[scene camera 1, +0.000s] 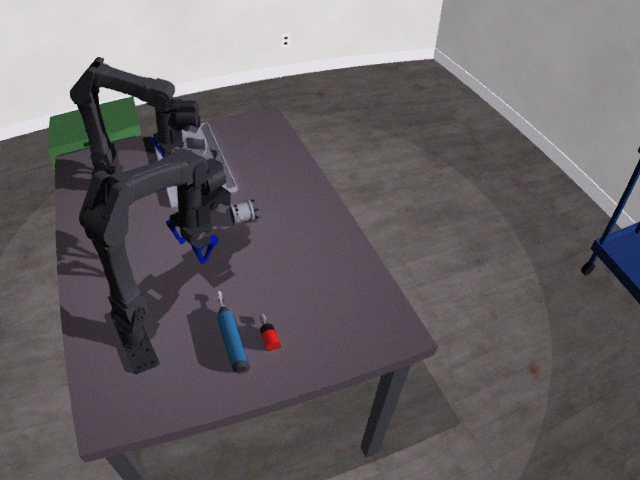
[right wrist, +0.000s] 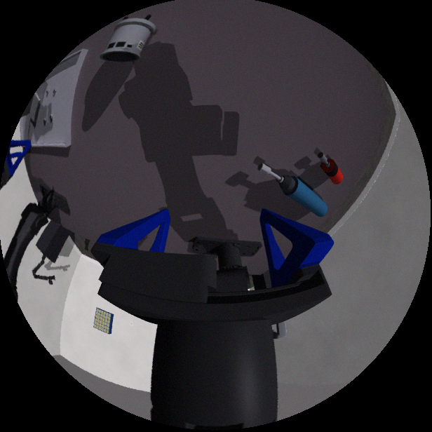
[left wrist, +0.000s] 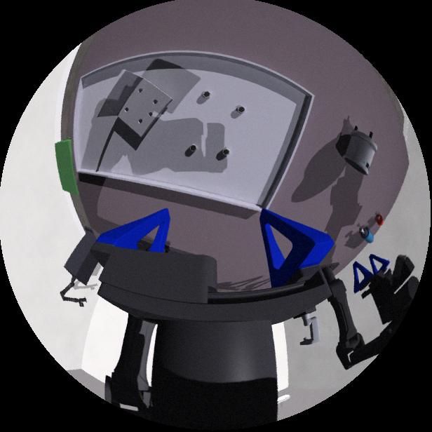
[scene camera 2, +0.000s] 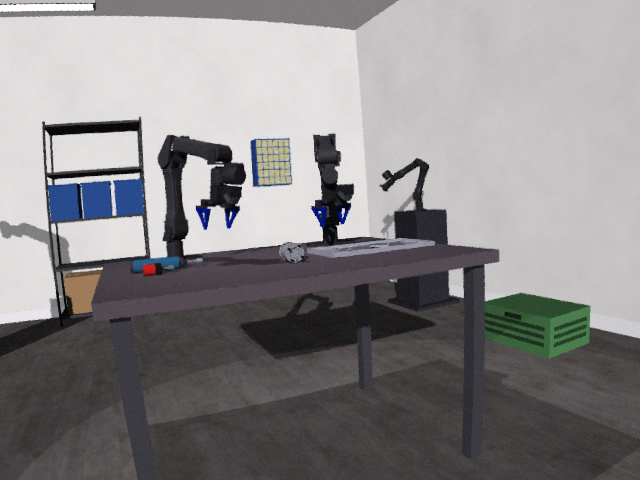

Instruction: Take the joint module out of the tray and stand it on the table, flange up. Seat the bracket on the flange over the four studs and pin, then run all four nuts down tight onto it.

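The grey joint module [scene camera 1: 241, 212] [scene camera 2: 292, 252] [left wrist: 360, 152] [right wrist: 129, 40] lies on its side on the table, outside the tray [scene camera 1: 222, 160] [left wrist: 260, 167] [right wrist: 61, 125]; its studs point sideways, toward the picture's right in scene camera 1. The bracket [left wrist: 145, 103], a plate with holes, sits in the tray, near its left end in the left wrist view. Several loose nuts [left wrist: 240, 109] are on the tray floor. My left gripper [scene camera 2: 333, 224] [left wrist: 214, 213] is open and empty above the table beside the tray. My right gripper [scene camera 1: 192, 251] [scene camera 2: 217, 227] [right wrist: 214, 213] is open and empty above the table, between module and tools.
A blue driver [scene camera 1: 232, 338] [scene camera 2: 156, 265] [right wrist: 307, 197] and a shorter red driver [scene camera 1: 270, 338] [right wrist: 334, 173] lie side by side near the table's near end in scene camera 1. A green crate [scene camera 1: 95, 126] [scene camera 2: 537, 322] is on the floor beyond the tray end.
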